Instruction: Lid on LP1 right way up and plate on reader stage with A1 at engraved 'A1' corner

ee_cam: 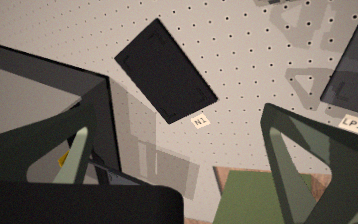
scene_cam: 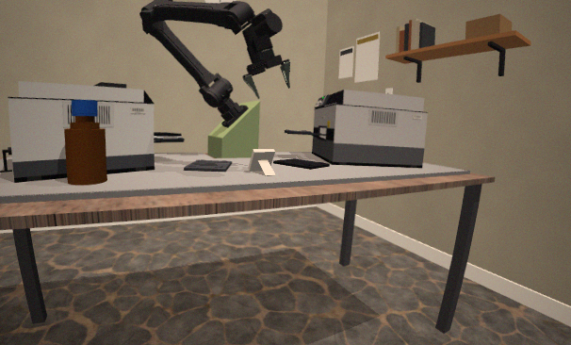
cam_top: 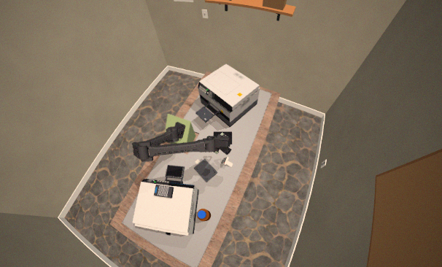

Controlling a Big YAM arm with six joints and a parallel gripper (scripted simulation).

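My hand is 310 mm to the left of the dark lid, 270 mm past it and 150 mm above it. From my hand the other things lie so: lidded white well plate 310 mm to the right, 270 mm behind, 150 mm below; black pad 230 mm below, 150 mm to the left, 80 mm behind; grey pad 230 mm below, 170 mm to the right, 80 mm behind.
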